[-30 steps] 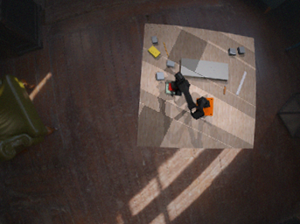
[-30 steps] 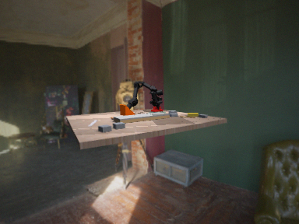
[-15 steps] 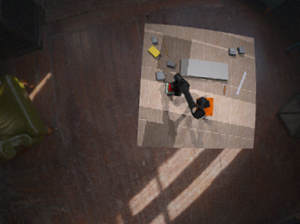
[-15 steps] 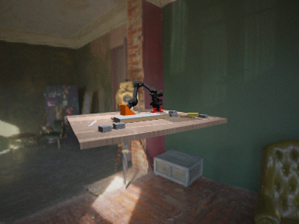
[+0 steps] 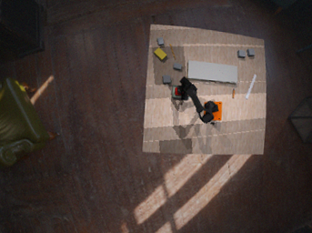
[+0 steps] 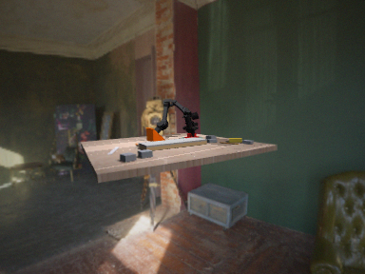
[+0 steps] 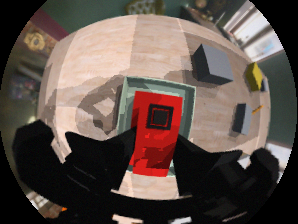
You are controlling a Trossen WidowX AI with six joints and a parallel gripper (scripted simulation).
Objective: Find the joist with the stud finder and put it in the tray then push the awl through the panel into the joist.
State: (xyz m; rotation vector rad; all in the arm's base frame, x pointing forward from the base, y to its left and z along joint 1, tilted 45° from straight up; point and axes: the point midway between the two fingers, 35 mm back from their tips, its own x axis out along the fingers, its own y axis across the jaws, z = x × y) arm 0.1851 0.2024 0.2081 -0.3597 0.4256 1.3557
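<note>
My gripper tip is 2 cm below the red stud finder and 1 cm to the right of it. Round my gripper tip: thin orange stick: 42 cm ahead, 3 cm to the left, 3 cm below; pale green tray: 2 cm below, 1 cm to the right; square indicator: 3 cm above, 2 cm to the left.
</note>
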